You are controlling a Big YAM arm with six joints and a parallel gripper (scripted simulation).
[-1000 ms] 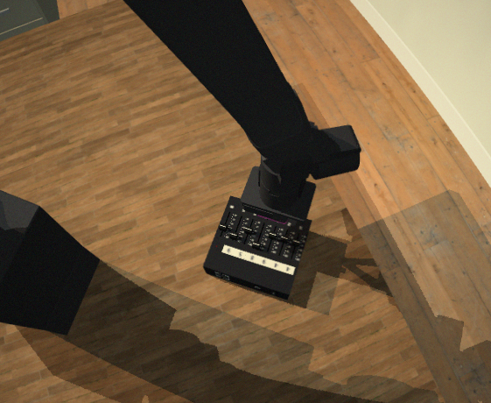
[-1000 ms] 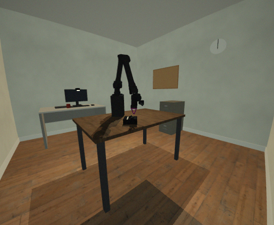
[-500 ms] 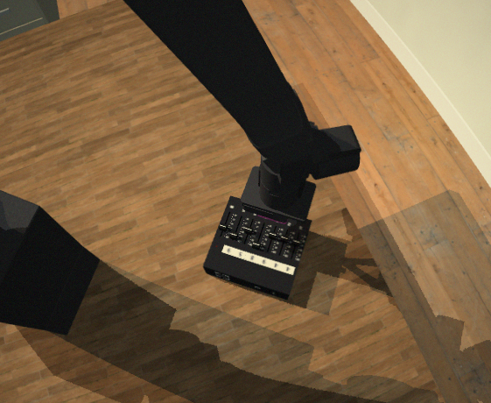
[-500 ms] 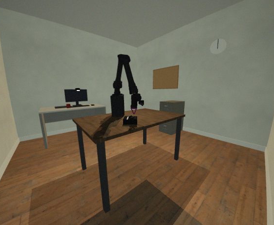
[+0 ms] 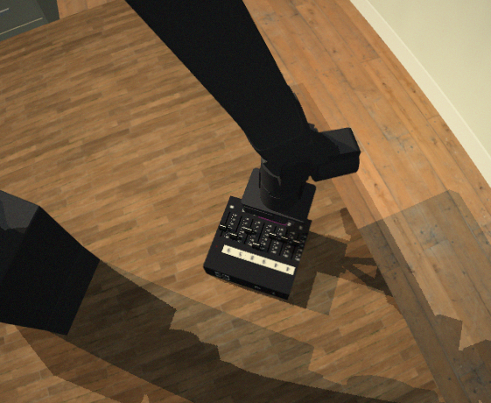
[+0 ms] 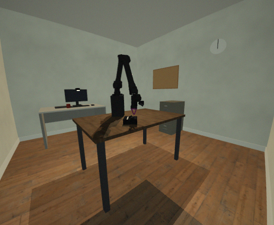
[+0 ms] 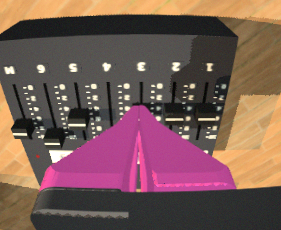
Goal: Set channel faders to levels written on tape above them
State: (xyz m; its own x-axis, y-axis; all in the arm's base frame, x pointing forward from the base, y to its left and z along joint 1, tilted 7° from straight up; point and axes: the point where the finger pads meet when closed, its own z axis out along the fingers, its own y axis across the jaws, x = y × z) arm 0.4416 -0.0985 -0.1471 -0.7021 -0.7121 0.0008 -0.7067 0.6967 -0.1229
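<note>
Right now my hand is 4 cm above the channel 3 fader cap, 2 cm to the left of it and 1 cm past it. The rest, counted from my hand: channel 1 fader cap (5 cm to the right, 4 cm below, 2 cm ahead); then channel 2 fader cap (4 cm below, 3 cm to the right); then channel 5 fader cap (5 cm behind, 4 cm below, 1 cm to the left).
</note>
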